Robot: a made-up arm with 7 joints. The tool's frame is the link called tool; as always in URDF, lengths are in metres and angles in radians. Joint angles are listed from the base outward.
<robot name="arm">
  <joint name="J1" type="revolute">
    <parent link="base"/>
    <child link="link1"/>
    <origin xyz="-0.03 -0.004 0.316" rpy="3.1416 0 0"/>
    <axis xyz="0 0 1"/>
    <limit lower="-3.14" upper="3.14"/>
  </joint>
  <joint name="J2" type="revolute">
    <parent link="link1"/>
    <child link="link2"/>
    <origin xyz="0.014 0.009 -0.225" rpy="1.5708 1.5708 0"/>
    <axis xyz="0 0 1"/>
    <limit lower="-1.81" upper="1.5"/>
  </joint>
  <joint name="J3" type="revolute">
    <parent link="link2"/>
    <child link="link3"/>
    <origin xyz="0.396 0.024 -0.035" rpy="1.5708 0 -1.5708"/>
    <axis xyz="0 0 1"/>
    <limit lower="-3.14" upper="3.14"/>
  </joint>
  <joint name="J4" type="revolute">
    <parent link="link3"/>
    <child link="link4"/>
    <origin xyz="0.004 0.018 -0.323" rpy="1.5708 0 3.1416"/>
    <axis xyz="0 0 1"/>
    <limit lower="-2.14" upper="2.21"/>
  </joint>
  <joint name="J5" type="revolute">
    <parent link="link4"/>
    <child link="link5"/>
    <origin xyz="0.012 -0.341 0.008" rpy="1.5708 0 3.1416"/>
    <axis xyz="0 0 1"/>
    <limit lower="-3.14" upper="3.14"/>
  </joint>
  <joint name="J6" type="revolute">
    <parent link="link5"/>
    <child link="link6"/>
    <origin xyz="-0.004 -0.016 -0.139" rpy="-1.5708 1.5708 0"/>
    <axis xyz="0 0 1"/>
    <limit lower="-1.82" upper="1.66"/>
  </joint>
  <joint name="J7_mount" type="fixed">
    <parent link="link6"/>
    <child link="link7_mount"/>
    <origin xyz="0.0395 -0.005 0.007" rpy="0 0 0"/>
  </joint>
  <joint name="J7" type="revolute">
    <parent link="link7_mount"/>
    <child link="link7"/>
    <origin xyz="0.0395 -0.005 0.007" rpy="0 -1.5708 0"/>
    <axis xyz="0 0 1"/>
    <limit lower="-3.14" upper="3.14"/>
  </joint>
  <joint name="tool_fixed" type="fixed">
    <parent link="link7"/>
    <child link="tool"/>
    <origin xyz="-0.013 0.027 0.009" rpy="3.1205 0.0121 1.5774"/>
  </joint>
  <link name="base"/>
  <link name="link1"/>
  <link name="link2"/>
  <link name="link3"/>
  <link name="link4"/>
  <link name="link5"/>
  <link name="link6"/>
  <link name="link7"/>
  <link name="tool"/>
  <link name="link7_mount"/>
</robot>
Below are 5 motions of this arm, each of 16 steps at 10 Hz.
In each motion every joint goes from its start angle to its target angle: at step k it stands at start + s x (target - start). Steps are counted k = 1, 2, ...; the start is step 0. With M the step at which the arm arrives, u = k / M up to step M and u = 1 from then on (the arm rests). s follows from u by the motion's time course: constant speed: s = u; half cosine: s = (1 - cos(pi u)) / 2; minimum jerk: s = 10 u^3 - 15 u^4 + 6 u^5.
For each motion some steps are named. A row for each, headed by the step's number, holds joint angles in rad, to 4 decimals.
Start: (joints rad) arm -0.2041 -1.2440 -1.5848 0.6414 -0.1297 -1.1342 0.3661
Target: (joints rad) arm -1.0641 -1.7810 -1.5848 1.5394 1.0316 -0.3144 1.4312
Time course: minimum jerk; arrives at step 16
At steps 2, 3, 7, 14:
2: -0.2179 -1.2526 -1.5848 0.6558 -0.1111 -1.1210 0.3832
3: -0.2460 -1.2702 -1.5848 0.6852 -0.0731 -1.0942 0.4180
7: -0.5344 -1.4502 -1.5848 0.9863 0.3163 -0.8194 0.7751
14: -1.0503 -1.7724 -1.5848 1.5250 1.0130 -0.3276 1.4141

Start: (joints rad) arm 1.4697 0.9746 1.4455 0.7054 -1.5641 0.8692 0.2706
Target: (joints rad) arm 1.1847 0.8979 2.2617 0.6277 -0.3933 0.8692 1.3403
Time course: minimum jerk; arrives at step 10
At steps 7, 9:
7: 1.2312 0.9104 2.1286 0.6404 -0.5842 0.8692 1.1659
9: 1.1871 0.8986 2.2547 0.6284 -0.4033 0.8692 1.3311

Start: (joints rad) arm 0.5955 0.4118 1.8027 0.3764 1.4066 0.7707 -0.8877
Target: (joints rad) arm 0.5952 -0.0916 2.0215 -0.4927 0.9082 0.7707 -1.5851
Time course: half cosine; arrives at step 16
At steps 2, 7, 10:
2: 0.5955 0.3926 1.8110 0.3433 1.3876 0.7707 -0.9142
7: 0.5954 0.2092 1.8908 0.0266 1.2060 0.7707 -1.1684
10: 0.5953 0.0638 1.9540 -0.2244 1.0620 0.7707 -1.3698

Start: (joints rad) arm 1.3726 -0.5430 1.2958 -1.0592 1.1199 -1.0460 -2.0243
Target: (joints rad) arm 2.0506 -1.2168 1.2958 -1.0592 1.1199 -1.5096 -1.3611
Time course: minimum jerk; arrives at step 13
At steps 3, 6, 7, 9, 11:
3: 1.4297 -0.5998 1.2958 -1.0592 1.1199 -1.0851 -1.9684
6: 1.6629 -0.8315 1.2958 -1.0592 1.1199 -1.2445 -1.7403
7: 1.7603 -0.9283 1.2958 -1.0592 1.1199 -1.3111 -1.6451
9: 1.9330 -1.1000 1.2958 -1.0592 1.1199 -1.4292 -1.4761
11: 2.0313 -1.1976 1.2958 -1.0592 1.1199 -1.4964 -1.3800

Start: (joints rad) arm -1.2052 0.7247 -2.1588 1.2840 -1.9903 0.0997 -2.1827
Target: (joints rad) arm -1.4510 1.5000 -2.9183 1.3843 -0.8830 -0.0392 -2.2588
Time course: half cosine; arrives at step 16
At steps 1, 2, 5, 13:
1: -1.2076 0.7321 -2.1661 1.2850 -1.9797 0.0984 -2.1834
2: -1.2146 0.7542 -2.1877 1.2878 -1.9482 0.0944 -2.1856
5: -1.2598 0.8970 -2.3276 1.3063 -1.7442 0.0688 -2.1996
13: -1.4303 1.4347 -2.8543 1.3758 -0.9763 -0.0275 -2.2524

